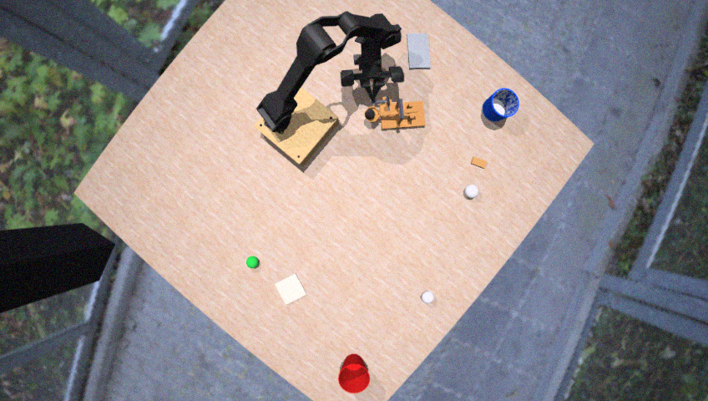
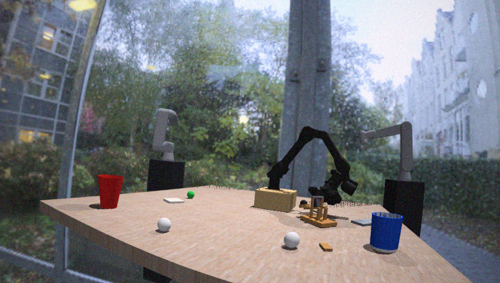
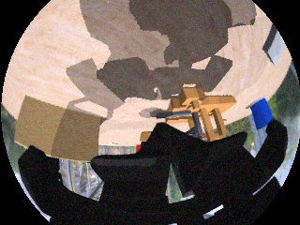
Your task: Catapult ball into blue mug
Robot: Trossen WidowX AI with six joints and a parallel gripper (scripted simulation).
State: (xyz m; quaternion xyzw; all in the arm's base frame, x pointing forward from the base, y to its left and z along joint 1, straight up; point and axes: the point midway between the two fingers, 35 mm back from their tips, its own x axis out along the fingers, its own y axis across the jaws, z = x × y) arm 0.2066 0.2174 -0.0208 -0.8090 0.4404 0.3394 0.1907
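Right now the black ball is 5 cm to the right of my gripper tip, 2 cm above it and 1 cm ahead of it. The rest, counted from my gripper tip: small orange block: 40 cm ahead, 4 cm below; then grey block: 23 cm to the left, 5 cm ahead, 4 cm below; then blue mug: 36 cm ahead, 18 cm to the left, 1 cm below.
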